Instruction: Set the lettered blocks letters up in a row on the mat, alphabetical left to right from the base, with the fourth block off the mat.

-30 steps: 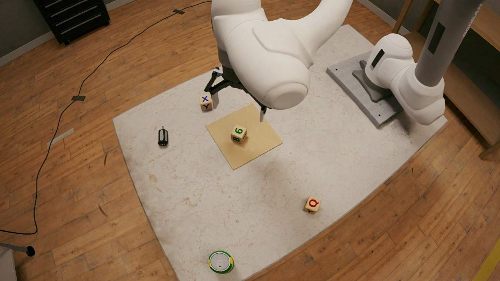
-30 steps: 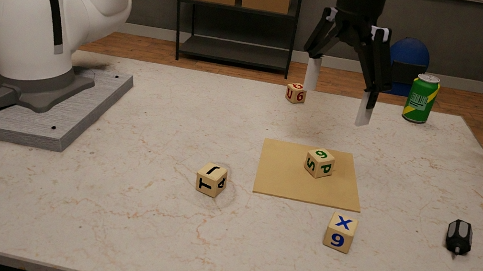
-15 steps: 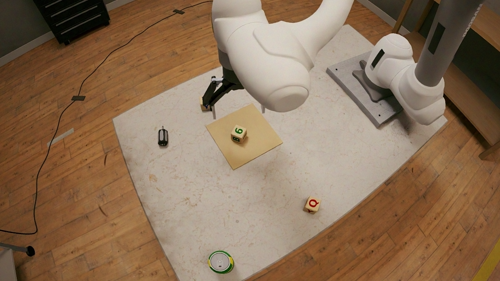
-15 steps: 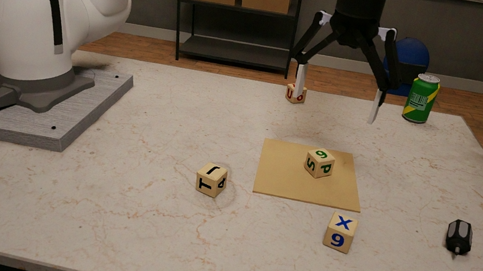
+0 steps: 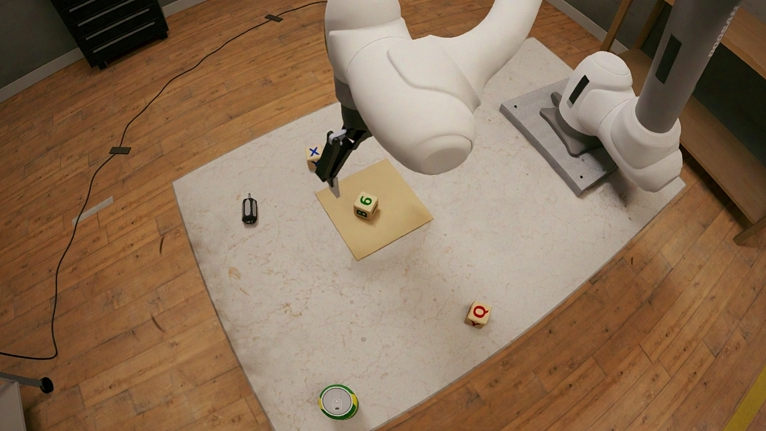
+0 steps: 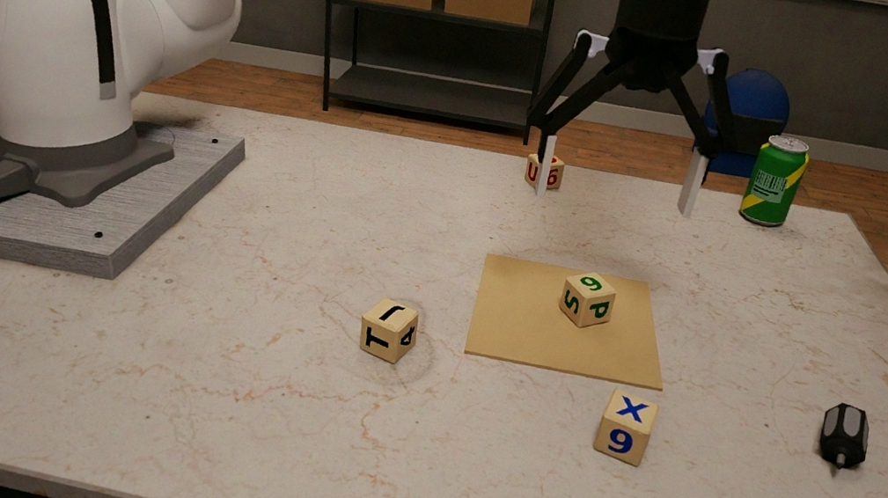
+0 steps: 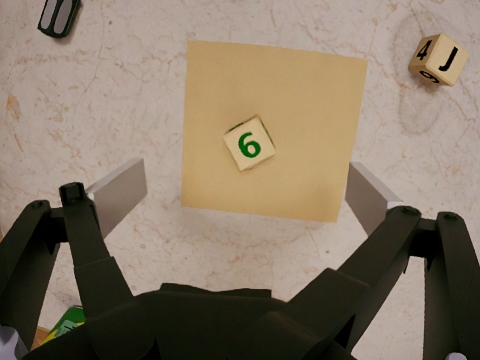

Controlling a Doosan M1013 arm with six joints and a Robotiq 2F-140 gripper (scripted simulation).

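My gripper is now 20 mm past the tan mat, 10 mm to the left of it and 150 mm above it. Also, from my hand: black tool: 260 mm ahead, 100 mm to the right, 140 mm below; green can: 200 mm ahead, 400 mm to the left, 90 mm below.
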